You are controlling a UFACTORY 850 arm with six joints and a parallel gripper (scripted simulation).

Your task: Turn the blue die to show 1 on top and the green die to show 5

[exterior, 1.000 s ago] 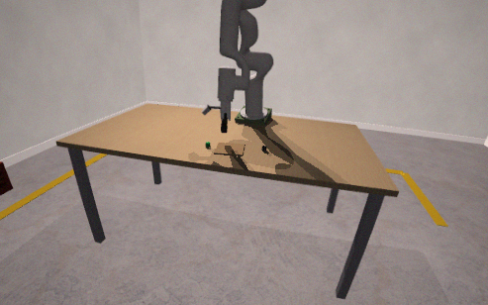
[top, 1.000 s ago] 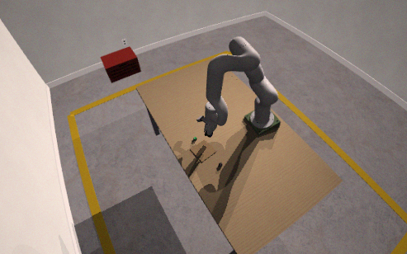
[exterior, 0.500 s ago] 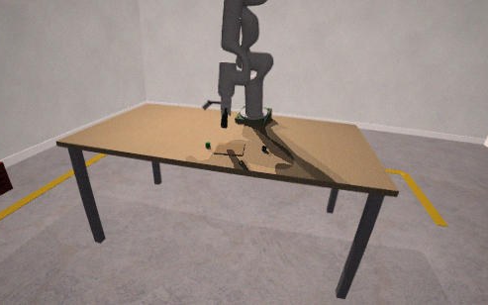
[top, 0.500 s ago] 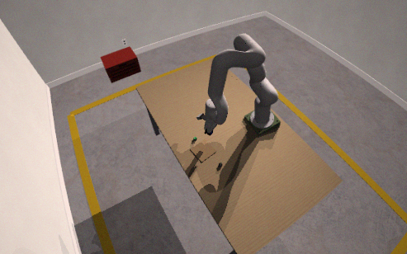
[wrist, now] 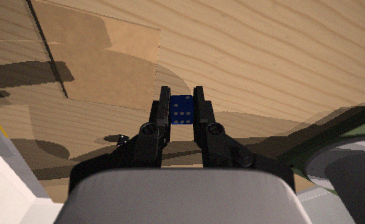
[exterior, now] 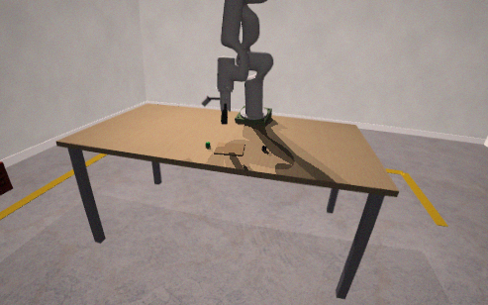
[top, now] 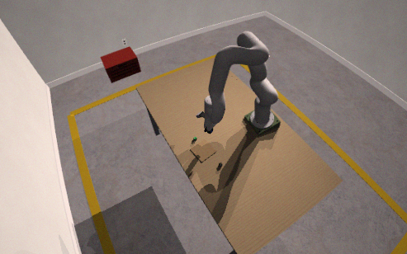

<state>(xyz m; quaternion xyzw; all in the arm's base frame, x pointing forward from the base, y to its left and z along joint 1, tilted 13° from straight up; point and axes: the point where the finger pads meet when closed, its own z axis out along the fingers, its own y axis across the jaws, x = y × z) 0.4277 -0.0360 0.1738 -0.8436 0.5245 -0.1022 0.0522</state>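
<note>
My hand is 11 cm above the green die, 10 cm short of it and 5 cm to the left of it. Round my hand: mat: 12 cm below, 9 cm ahead, 7 cm to the left; then black die: 23 cm to the left, 11 cm below, 3 cm ahead; then blue die: 1 cm to the left, 1 cm below.
</note>
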